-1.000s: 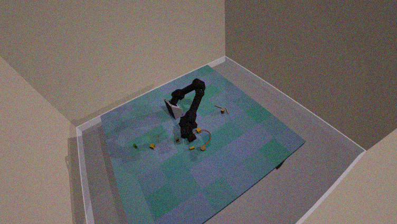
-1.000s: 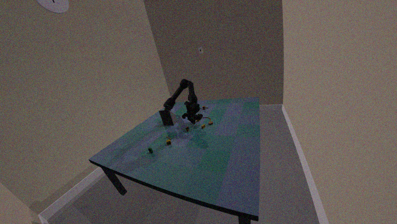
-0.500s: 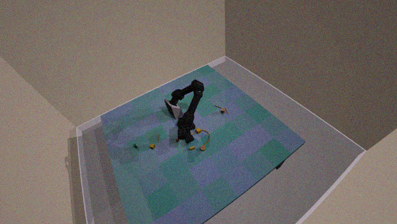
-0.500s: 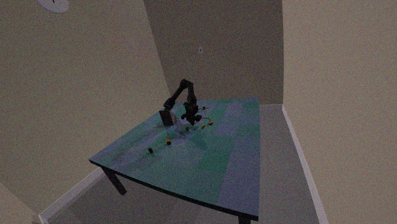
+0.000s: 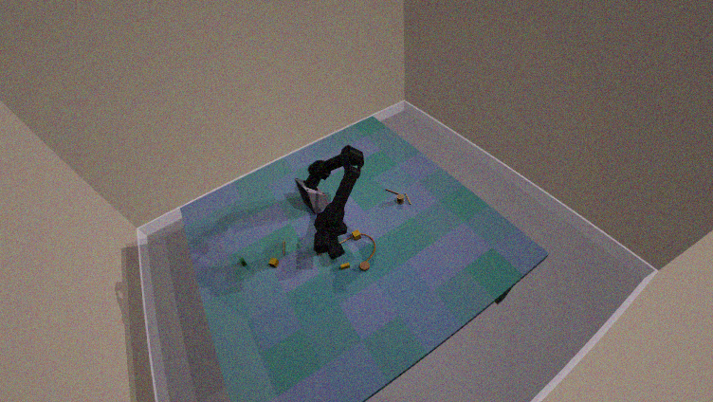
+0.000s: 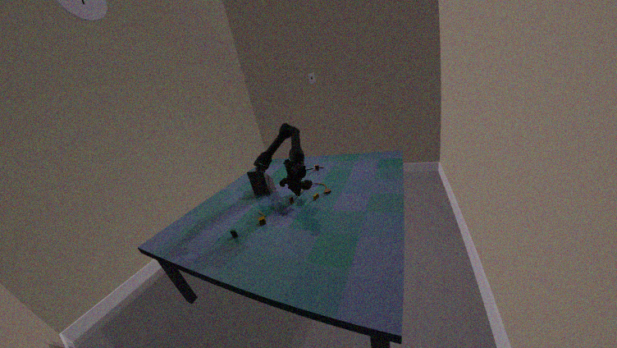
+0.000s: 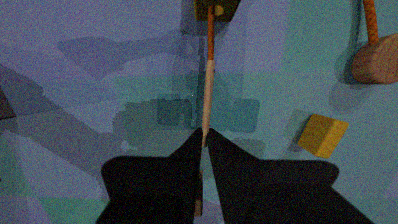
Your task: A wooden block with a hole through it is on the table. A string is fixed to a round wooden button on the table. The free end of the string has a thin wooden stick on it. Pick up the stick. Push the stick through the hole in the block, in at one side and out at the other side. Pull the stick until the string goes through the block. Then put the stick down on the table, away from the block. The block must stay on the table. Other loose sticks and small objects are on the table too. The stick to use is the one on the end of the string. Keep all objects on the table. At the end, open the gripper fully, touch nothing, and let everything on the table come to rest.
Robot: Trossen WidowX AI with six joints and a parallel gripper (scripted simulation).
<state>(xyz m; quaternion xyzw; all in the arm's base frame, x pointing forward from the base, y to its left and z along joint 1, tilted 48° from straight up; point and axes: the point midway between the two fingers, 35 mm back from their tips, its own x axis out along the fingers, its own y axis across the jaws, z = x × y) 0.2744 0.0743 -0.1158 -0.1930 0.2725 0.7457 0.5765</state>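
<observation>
Now: the thin wooden stick 40 mm to the left of my gripper tip and 10 mm above it. The rest, counted from my gripper tip: round wooden button 150 mm ahead, 80 mm to the left; then yellow block 110 mm to the left, 10 mm above; then short wooden piece 70 mm to the right, 10 mm above.
</observation>
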